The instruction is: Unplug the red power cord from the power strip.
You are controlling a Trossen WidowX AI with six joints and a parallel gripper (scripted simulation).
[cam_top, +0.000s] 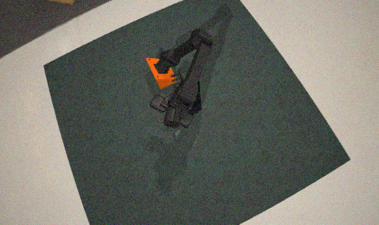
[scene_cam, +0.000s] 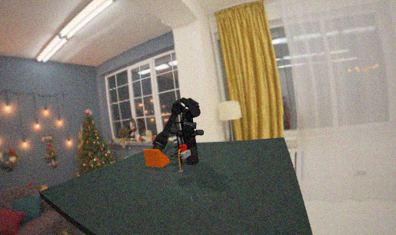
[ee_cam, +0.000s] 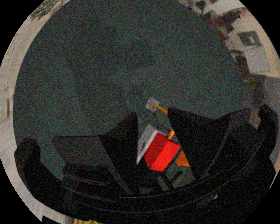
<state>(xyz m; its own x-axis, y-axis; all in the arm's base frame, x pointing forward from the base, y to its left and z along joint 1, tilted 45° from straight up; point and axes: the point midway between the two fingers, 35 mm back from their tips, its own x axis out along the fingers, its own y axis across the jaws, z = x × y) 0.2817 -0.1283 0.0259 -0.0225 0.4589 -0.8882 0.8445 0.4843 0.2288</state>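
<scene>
Right now my gripper tip is 7 cm to the right of the red plug, 4 cm past it and 1 cm above it.
</scene>
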